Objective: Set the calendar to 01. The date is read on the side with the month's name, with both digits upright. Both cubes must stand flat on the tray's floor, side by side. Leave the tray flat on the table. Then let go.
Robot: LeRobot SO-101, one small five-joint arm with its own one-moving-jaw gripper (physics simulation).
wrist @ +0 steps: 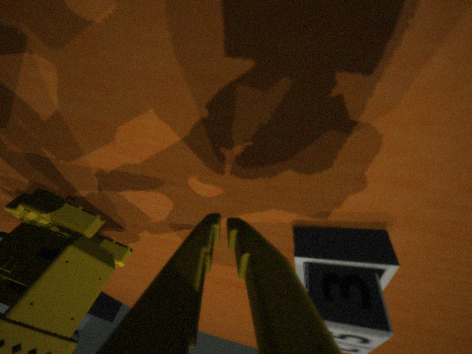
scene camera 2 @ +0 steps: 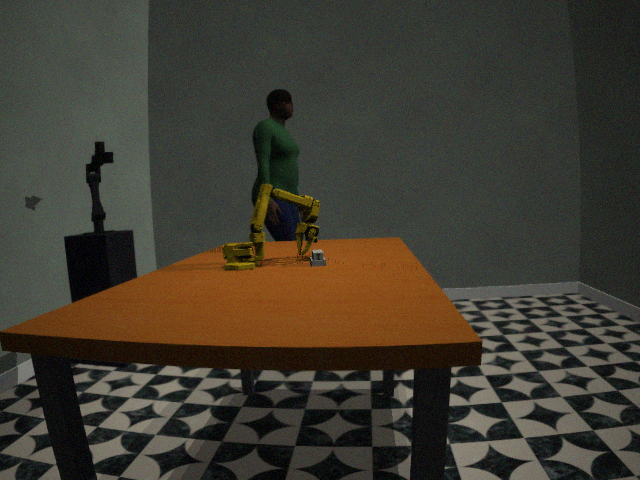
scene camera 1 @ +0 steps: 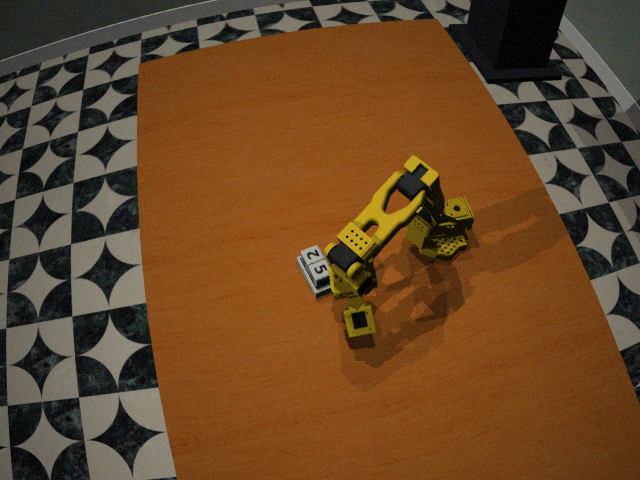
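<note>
There is a grey calendar tray (wrist: 367,248) here that I can see.
</note>
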